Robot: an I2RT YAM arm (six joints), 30 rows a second.
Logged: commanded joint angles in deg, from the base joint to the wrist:
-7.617 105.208 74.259 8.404 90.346 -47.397
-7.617 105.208 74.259 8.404 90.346 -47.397
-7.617 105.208 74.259 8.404 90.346 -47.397
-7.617 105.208 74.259 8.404 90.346 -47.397
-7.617 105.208 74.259 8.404 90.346 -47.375
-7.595 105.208 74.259 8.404 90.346 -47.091
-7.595 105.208 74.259 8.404 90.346 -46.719
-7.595 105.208 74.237 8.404 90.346 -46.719
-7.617 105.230 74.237 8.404 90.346 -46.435
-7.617 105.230 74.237 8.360 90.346 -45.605
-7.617 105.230 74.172 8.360 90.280 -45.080
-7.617 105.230 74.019 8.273 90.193 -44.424
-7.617 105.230 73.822 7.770 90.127 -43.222
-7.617 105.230 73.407 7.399 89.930 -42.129
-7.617 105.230 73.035 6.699 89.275 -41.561
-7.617 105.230 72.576 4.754 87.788 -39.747
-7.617 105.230 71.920 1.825 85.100 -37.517
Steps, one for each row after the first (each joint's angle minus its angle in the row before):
0.000 0.000 0.000 0.000 0.000 0.000
0.000 0.000 0.000 0.000 0.000 0.000
0.000 0.000 0.000 0.000 0.000 0.000
0.000 0.000 0.000 0.000 0.000 0.022
0.022 0.000 0.000 0.000 0.000 0.284
0.000 0.000 0.000 0.000 0.000 0.372
0.000 0.000 -0.022 0.000 0.000 0.000
-0.022 0.022 0.000 0.000 0.000 0.284
0.000 0.000 0.000 -0.044 0.000 0.830
0.000 0.000 -0.065 0.000 -0.066 0.525
0.000 0.000 -0.153 -0.087 -0.087 0.656
0.000 0.000 -0.197 -0.503 -0.066 1.202
0.000 0.000 -0.415 -0.371 -0.197 1.093
0.000 0.000 -0.372 -0.700 -0.655 0.568
0.000 0.000 -0.459 -1.945 -1.487 1.814
0.000 0.000 -0.656 -2.929 -2.688 2.230

